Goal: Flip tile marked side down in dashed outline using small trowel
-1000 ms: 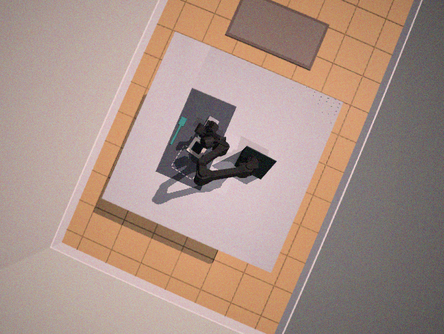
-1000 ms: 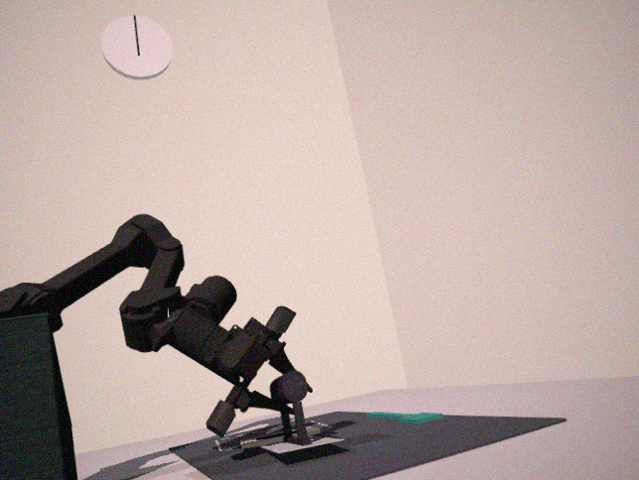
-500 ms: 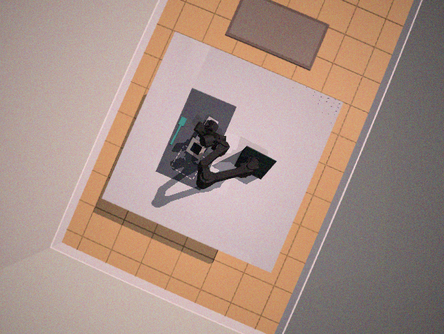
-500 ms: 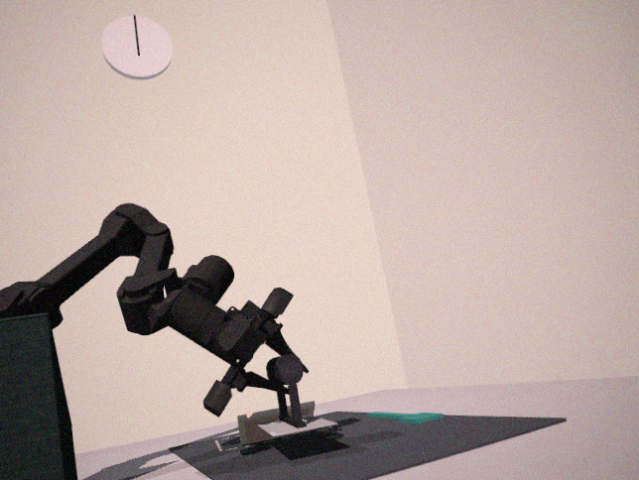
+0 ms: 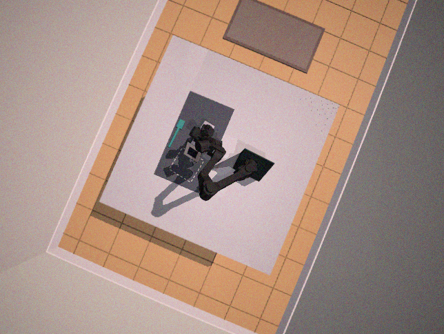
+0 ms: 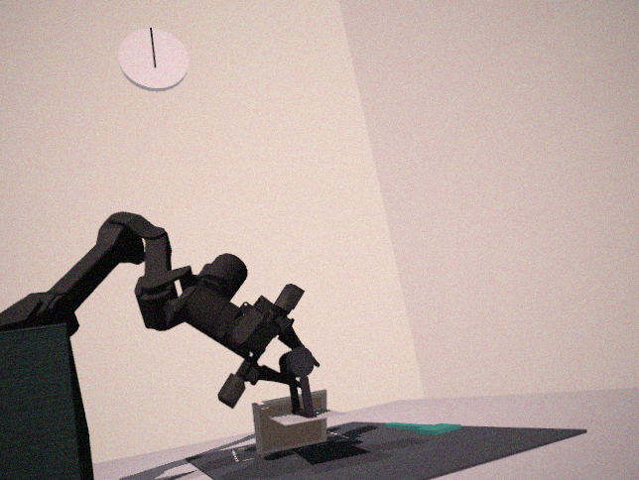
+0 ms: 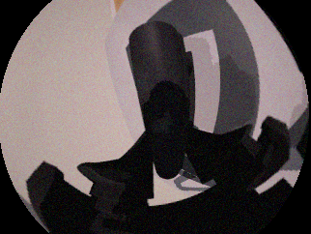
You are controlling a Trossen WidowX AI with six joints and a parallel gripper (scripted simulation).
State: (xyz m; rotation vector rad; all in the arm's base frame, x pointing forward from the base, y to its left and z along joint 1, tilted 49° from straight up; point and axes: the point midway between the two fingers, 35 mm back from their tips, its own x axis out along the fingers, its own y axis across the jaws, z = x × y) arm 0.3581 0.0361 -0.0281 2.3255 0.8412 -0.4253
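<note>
Now: gripper tip 2 cm past the cream tile, 10 cm to the right of it and 6 cm above it. From my gripper tip the other things lie so: teal object (15 cm ahead, 2 cm to the left, 10 cm below); trowel (3 cm behind, 1 cm below); dark mat (1 cm ahead, 3 cm to the left, 13 cm below).
</note>
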